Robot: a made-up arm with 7 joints. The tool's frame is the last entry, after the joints.
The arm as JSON. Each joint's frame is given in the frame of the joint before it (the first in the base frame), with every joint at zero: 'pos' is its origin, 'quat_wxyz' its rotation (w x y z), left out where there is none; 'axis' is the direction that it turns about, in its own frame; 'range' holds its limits. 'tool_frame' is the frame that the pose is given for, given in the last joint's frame.
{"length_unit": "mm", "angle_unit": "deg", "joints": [
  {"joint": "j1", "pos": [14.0, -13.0, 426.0], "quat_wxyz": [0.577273, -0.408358, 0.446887, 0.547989], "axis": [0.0, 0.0, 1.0], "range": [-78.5, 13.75]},
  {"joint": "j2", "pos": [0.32, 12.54, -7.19], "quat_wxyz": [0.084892, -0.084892, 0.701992, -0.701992], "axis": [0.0, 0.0, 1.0], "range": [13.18, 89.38]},
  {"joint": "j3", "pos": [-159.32, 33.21, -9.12], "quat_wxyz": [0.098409, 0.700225, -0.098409, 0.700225], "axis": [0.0, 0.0, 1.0], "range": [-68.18, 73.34]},
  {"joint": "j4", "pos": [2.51, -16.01, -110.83], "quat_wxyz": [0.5, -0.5, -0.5, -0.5], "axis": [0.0, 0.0, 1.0], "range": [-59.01, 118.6]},
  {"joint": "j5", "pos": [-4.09, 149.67, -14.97], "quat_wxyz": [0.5, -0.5, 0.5, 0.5], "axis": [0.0, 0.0, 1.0], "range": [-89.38, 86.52]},
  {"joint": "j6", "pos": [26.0, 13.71, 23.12], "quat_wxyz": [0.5, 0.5, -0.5, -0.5], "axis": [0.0, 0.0, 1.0], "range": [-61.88, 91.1]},
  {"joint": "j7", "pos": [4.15, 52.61, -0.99], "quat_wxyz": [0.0, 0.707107, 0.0, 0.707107], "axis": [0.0, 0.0, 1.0], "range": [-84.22, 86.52]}
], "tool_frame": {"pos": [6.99, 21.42, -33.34], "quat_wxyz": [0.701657, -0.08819, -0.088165, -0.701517]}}
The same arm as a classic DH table. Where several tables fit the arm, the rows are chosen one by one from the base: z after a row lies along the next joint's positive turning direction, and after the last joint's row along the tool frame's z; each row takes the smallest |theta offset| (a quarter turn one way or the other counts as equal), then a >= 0, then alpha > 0; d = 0 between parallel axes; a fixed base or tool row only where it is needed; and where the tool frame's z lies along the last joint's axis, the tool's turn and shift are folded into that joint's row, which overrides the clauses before.
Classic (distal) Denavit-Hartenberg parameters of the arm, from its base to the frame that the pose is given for. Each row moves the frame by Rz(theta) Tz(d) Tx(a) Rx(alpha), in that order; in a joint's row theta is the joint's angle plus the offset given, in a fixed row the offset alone. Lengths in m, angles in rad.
base (fixed): theta0 -0.0710  d 0.4293  a 0.0149  alpha -1.3004
j1: theta0 -1.3111  d -0.0196  a -0.0033  alpha -1.5708
j2: theta0 1.2915  d -0.0212  a -0.0120  alpha 1.5708
j3: theta0 1.5708  d -0.2731  a 0.0025  alpha -1.5708
j4: theta0 1.5708  d -0.0310  a 0.0041  alpha 1.5708
j5: theta0 0.0000  d 0.1728  a 0.0137  alpha -1.5708
j6: theta0 -1.5708  d -0.0270  a 0.0526  alpha 1.5708
j7: theta0 1.5706  d -0.1130  a 0.0070  alpha -0.2501
tool (fixed): theta0 -1.5704  d 0.0865  a 0.0000  alpha 0.0000
Joint limits (rad, base to tool): -1.3701..0.2400 0.2300..1.5600 -1.1900..1.2800 -1.0299..2.0700 -1.5600..1.5101 -1.0800..1.5900 -1.4699..1.5101

